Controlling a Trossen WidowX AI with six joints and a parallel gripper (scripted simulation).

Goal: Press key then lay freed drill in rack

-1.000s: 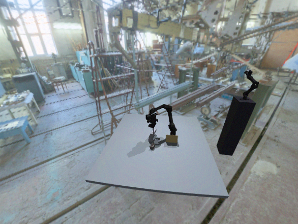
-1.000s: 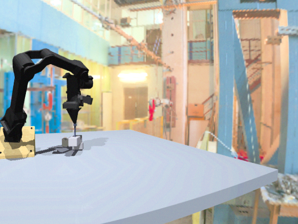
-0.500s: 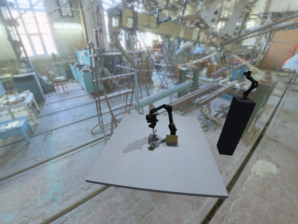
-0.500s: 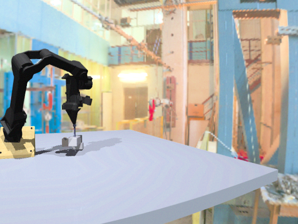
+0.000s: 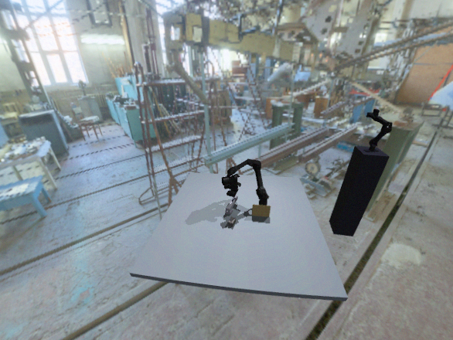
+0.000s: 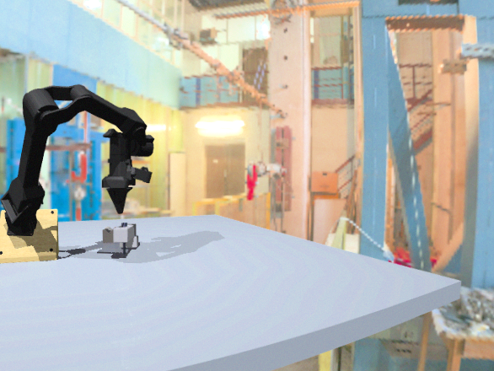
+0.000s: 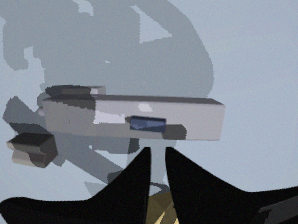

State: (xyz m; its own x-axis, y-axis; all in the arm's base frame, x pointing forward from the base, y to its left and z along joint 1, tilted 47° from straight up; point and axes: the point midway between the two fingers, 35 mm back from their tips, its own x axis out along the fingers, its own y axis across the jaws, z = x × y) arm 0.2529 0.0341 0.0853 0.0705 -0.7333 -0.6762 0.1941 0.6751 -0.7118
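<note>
Right now my gripper tip is 2 cm short of the drill, 7 cm to the right of it and 6 cm above it. Also, from my gripper tip: light grey block (2 cm ahead, 3 cm to the left, 6 cm below); then rack (2 cm behind, 21 cm to the left, 9 cm below).
</note>
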